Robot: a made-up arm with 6 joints.
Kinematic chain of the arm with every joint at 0, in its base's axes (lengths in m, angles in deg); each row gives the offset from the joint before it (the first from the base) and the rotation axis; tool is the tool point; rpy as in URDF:
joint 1: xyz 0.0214 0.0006 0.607 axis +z
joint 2: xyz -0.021 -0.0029 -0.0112 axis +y
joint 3: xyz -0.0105 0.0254 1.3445 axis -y
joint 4: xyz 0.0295 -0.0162 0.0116 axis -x
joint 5: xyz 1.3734 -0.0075 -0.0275 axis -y
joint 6: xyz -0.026 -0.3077 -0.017 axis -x
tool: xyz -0.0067 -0.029 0.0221 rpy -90 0 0
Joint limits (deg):
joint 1: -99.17..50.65
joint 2: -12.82..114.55
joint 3: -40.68..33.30
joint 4: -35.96..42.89
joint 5: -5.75..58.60
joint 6: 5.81..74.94
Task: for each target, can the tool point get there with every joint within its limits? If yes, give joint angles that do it. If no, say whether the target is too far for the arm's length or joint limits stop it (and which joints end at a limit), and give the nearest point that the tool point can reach.
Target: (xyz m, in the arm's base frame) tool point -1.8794 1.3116 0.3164
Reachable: no: joint limits stop it (at a limit: joint 1, joint 2, joint 3, joint 5, joint 6) | nearest point -0.2519 0.1582 -0.3877 | short by 2.115 m
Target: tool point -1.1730 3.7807 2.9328
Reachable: no: too far | nearest point 1.2578 1.1621 2.4159 | short by 3.610 m
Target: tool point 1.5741 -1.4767 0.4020
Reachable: yes | joints -35.83 57.18 7.67 35.94 51.82 24.08
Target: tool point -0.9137 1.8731 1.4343
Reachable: no: joint limits stop it (at a limit: joint 1, joint 2, joint 4, joint 5, joint 6) | nearest point 0.7922 0.6090 1.3930 | short by 2.124 m
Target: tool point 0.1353 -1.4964 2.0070
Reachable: yes | joints -73.91 5.78 5.34 18.93 39.93 48.24
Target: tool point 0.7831 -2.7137 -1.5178
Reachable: no: too far | nearest point 0.5612 -1.9229 -0.9066 | short by 1.024 m
